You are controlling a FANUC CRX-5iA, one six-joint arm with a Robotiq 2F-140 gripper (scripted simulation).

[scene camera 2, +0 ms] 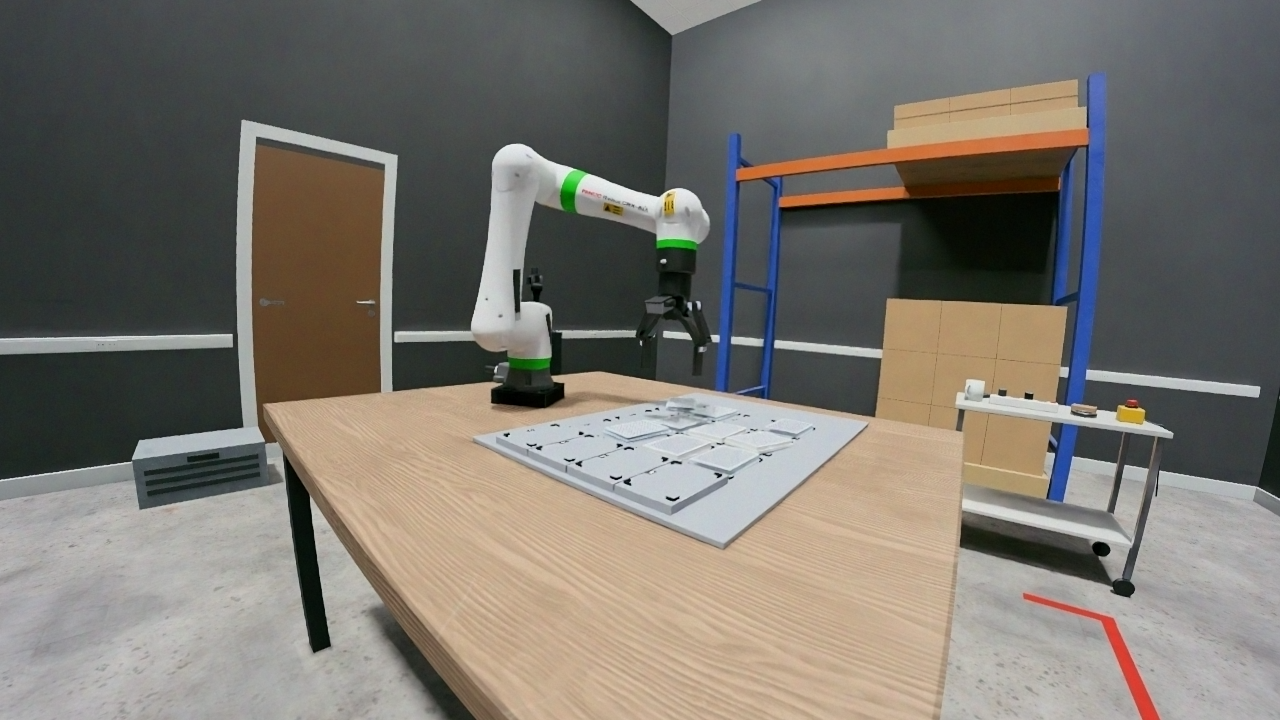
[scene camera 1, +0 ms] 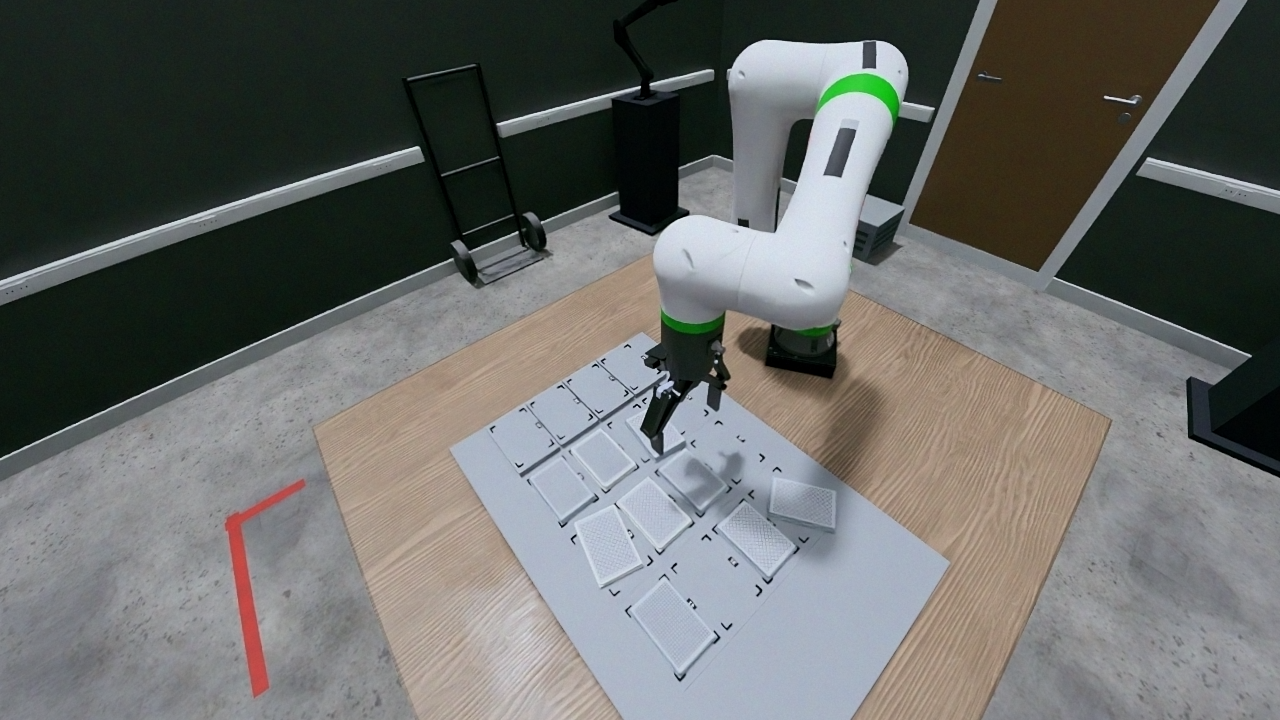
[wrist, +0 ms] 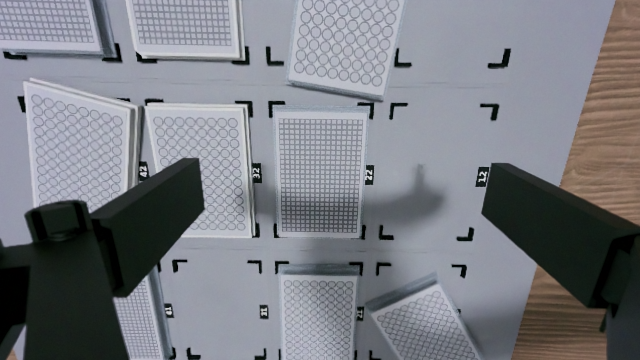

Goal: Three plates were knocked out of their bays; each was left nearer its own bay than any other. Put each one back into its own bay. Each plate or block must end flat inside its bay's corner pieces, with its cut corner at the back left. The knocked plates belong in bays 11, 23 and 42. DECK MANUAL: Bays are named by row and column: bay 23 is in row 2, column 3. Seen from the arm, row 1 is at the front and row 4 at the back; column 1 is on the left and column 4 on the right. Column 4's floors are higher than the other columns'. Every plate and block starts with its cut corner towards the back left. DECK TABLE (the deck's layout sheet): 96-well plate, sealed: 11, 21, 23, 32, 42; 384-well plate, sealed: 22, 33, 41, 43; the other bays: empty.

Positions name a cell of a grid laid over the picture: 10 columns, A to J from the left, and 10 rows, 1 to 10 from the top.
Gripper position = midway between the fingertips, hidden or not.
I see my gripper (scene camera 1: F6), a bay 12 (wrist: G5) and a bay 31 (scene camera 1: F9).
My gripper shows as well in scene camera 2 (scene camera 2: F6) and in the wrist view (wrist: F6).
